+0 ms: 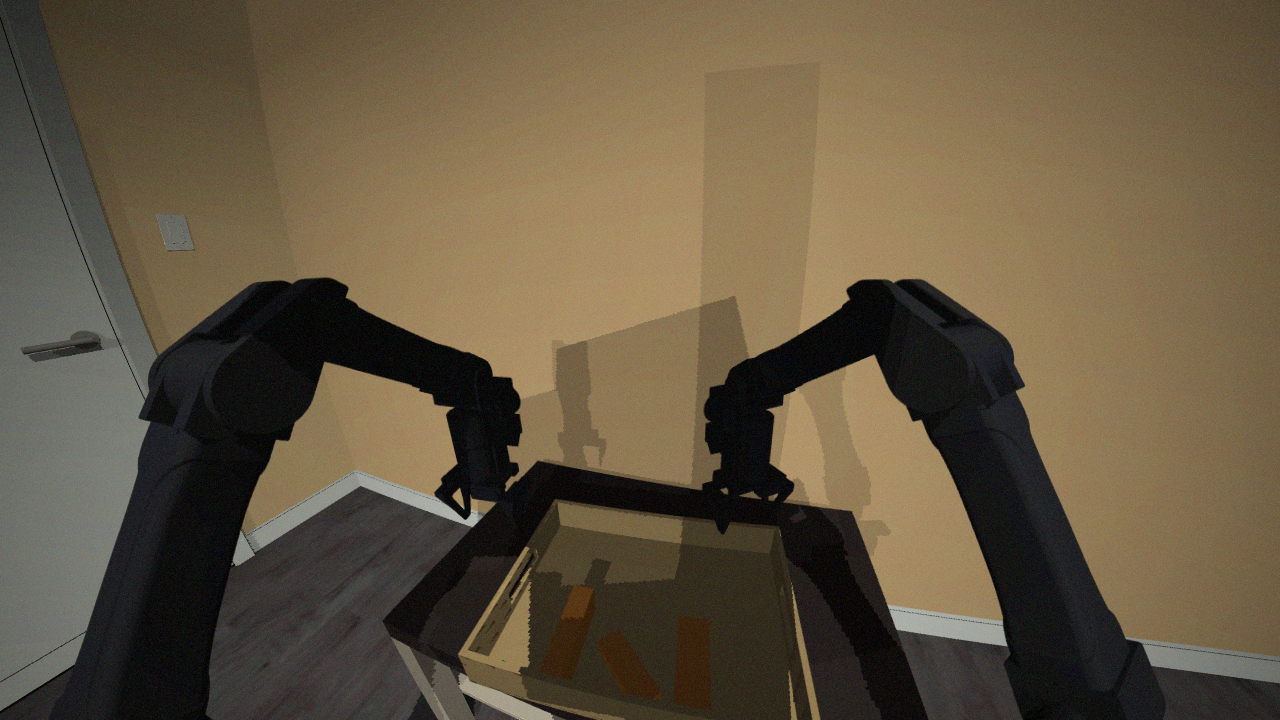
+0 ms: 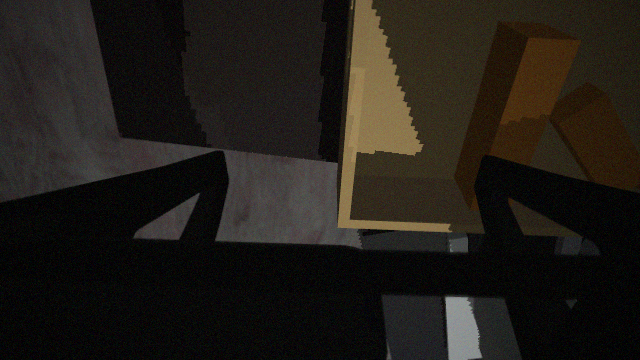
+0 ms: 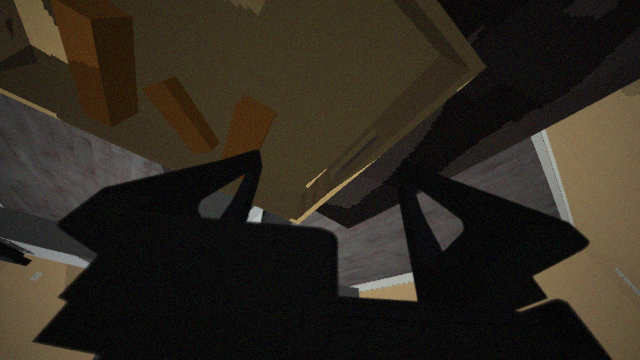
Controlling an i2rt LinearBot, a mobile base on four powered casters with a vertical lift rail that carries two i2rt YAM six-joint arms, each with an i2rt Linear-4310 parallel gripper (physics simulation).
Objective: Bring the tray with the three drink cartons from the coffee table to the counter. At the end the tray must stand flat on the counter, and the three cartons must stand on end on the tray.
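Frame: origin at the left arm's base, x back, y right, z up, level; millimetres.
Seen in the pictures: left gripper, fingertip midpoint: [image 1: 492,521] [image 2: 350,168]; right gripper, fingertip midpoint: [image 1: 744,523] [image 3: 329,163].
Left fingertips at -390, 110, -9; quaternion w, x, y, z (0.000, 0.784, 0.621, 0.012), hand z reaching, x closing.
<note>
Pixels of each thing's top centre, then the offset from my left fingertips to it, as dx, dy, dz. Level surfaces: height alone.
- dark coffee table at its surface level: dz -201
- left carton at its top centre: [image 2: 517,137] [image 1: 568,627] [image 3: 86,75] +93, +123, -142
- right carton at its top centre: [image 3: 241,148] [image 1: 693,662] +150, +314, -161
- Grey floor at its surface level: dz -651
- pale table leg at its top centre: [image 1: 410,629] +30, -205, -251
A light wooden tray [image 1: 501,669] [image 2: 345,200] [image 3: 410,107] rests on the dark coffee table [image 1: 413,601]; its front edge overhangs the table. Three orange cartons show inside: the left carton [image 1: 568,631] [image 2: 525,90] [image 3: 100,65], middle carton [image 1: 629,664] [image 2: 600,130] [image 3: 182,115] and right carton [image 1: 692,662] [image 3: 250,125]. They look to lie on their sides, the middle one askew. My left gripper [image 1: 497,512] [image 2: 350,168] is open and empty above the table's left side, near the tray's left wall. My right gripper [image 1: 756,514] [image 3: 329,163] is open and empty above the tray's far right part. The counter does not show.
A tan wall [image 1: 537,179] stands behind the table. A white door [image 1: 62,447] with a lever handle is at the far left. Grey floor [image 1: 295,617] [image 2: 280,200] lies left of the table. A pale table leg [image 1: 427,676] stands below the front left corner.
</note>
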